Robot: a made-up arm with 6 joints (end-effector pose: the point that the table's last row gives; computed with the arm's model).
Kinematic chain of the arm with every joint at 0, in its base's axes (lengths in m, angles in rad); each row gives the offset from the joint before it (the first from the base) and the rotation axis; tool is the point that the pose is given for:
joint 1: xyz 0 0 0.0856 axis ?
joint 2: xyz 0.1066 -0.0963 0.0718 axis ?
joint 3: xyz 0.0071 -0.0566 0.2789 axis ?
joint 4: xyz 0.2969 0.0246 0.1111 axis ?
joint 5: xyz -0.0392 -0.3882 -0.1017 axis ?
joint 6: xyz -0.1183 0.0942 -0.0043 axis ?
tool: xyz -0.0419 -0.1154 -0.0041
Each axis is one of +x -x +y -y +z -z.
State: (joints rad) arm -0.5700 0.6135 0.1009 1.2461 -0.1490 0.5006
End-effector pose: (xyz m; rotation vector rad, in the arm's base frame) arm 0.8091 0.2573 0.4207 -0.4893 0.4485 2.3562
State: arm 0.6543 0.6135 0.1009 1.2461 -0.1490 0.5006
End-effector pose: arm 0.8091 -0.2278 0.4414 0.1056 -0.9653 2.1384
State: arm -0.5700 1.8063 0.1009 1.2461 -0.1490 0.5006
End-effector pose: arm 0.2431 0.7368 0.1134 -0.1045 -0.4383 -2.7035
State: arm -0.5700 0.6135 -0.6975 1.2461 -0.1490 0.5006
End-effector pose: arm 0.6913 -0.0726 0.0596 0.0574 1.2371 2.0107
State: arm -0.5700 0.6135 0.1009 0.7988 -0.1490 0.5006
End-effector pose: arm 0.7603 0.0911 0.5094 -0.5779 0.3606 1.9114
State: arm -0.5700 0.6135 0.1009 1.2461 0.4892 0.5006
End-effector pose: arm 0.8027 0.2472 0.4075 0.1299 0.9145 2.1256
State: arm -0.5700 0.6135 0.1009 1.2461 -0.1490 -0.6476
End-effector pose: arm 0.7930 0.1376 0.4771 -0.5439 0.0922 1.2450
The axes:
joint 1: +x
joint 2: +z
joint 3: -y
joint 4: +z
joint 5: +x
joint 6: +z

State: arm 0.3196 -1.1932 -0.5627 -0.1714 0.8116 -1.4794
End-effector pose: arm -0.1371 -0.3594 0.4348 -0.9928 -1.2719 2.6382
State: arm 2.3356 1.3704 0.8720 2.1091 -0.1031 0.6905
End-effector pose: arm 0.1213 -0.9028 -0.2670 -1.5539 -2.5260 -0.1036
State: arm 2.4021 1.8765 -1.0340 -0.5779 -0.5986 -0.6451
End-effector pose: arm 0.3176 -0.2295 -0.3146 0.8606 -0.8641 -0.1262
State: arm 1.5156 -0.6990 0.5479 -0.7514 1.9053 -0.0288
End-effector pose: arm -0.0621 -0.2987 -0.0705 -2.1034 1.1093 1.6772
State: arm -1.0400 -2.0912 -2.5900 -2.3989 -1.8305 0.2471
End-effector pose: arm 0.4809 0.1080 0.3651 -0.7471 -2.6263 -0.4153
